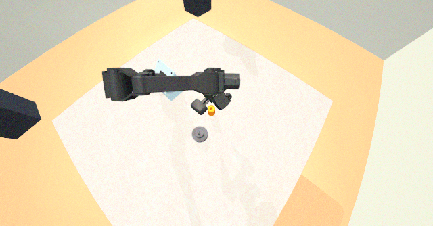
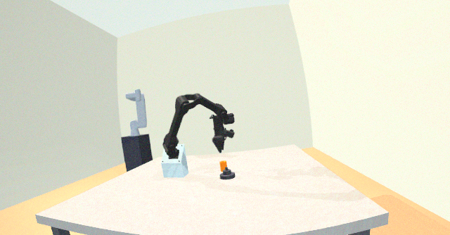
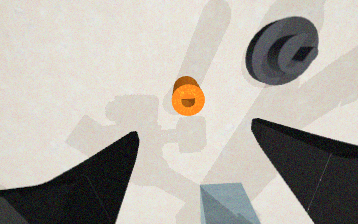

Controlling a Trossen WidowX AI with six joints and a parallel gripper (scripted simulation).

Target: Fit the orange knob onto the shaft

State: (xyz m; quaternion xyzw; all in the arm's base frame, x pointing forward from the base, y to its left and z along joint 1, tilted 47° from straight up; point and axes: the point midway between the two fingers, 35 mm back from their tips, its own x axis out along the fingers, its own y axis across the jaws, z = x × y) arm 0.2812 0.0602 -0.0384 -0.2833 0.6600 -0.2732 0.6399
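Right now my gripper tip is 10 cm above the orange knob. The rest, counted from my gripper tip: pedestal with shaft 4 cm ahead, 13 cm to the right, 9 cm below.
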